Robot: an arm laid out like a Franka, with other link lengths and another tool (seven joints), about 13 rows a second.
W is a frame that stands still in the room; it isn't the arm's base.
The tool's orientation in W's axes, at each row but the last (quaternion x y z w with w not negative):
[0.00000, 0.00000, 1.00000, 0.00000]
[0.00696, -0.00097, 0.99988, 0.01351]
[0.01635, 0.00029, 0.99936, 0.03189]
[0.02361, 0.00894, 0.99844, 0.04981]
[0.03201, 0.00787, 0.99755, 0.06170]
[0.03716, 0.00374, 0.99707, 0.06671]
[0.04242, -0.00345, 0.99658, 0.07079]
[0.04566, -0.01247, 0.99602, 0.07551]
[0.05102, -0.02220, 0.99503, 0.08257]
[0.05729, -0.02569, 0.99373, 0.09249]
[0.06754, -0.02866, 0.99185, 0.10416]
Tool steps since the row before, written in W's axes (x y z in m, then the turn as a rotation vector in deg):
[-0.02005, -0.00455, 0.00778, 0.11, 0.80, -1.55]
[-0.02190, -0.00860, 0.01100, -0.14, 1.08, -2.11]
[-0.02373, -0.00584, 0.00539, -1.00, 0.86, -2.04]
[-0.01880, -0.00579, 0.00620, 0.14, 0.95, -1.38]
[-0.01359, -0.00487, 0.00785, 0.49, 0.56, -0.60]
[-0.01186, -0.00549, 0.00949, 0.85, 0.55, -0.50]
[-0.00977, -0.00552, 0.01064, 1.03, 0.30, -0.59]
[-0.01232, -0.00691, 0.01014, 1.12, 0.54, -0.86]
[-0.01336, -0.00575, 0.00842, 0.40, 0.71, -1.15]
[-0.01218, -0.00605, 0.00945, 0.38, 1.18, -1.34]
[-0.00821, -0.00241, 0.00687, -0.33, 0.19, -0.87]
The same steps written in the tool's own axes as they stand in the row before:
[0.02005, 0.00455, 0.00778, -0.11, -0.80, -1.55]
[0.02181, 0.00917, 0.01071, 0.14, -1.07, -2.11]
[0.02347, 0.00735, 0.00461, 0.99, -0.80, -2.07]
[0.01839, 0.00775, 0.00520, -0.11, -0.99, -1.36]
[0.01335, 0.00665, 0.00689, -0.45, -0.63, -0.56]
[0.01169, 0.00713, 0.00857, -0.80, -0.66, -0.43]
[0.00976, 0.00684, 0.00985, -1.02, -0.44, -0.51]
[0.01204, 0.00851, 0.00922, -1.10, -0.69, -0.77]
[0.01306, 0.00759, 0.00736, -0.40, -0.73, -1.14]
[0.01192, 0.00783, 0.00842, -0.32, -1.18, -1.36]
[0.00843, 0.00379, 0.00592, 0.24, -0.08, -0.92]

